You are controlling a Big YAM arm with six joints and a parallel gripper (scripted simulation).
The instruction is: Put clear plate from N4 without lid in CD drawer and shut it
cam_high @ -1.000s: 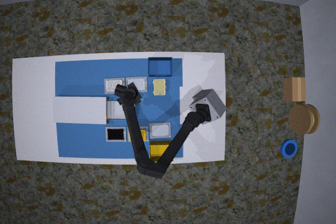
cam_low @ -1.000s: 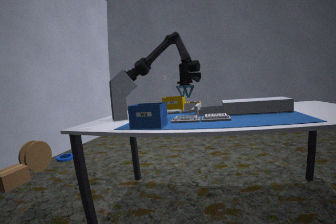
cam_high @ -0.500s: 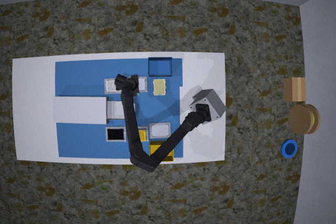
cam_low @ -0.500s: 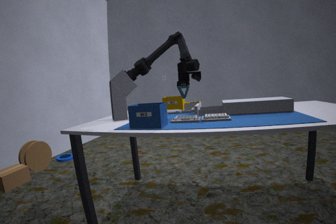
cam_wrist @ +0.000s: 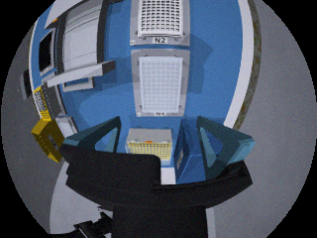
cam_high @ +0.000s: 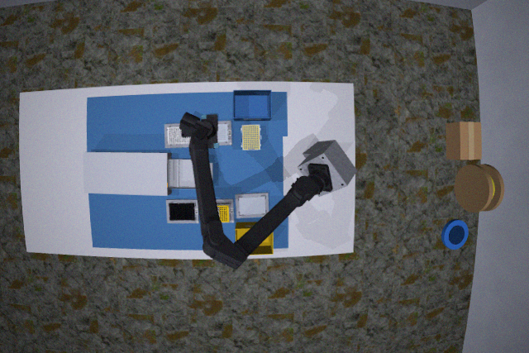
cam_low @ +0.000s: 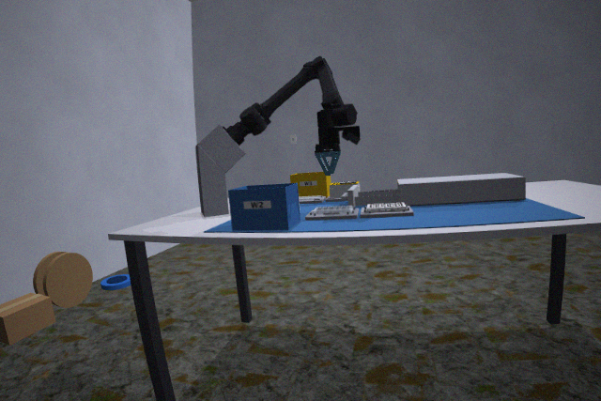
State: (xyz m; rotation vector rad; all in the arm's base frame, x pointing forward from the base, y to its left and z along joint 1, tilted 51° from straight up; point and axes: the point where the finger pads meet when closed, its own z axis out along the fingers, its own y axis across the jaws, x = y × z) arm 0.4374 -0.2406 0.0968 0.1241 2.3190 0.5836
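Right now the clear plate is 13 cm below my hand. Also, from my hand: drawer: 20 cm to the left, 16 cm ahead, 12 cm below; blue bin W2: 17 cm behind, 14 cm to the right, 11 cm below; grey nest: 14 cm below.
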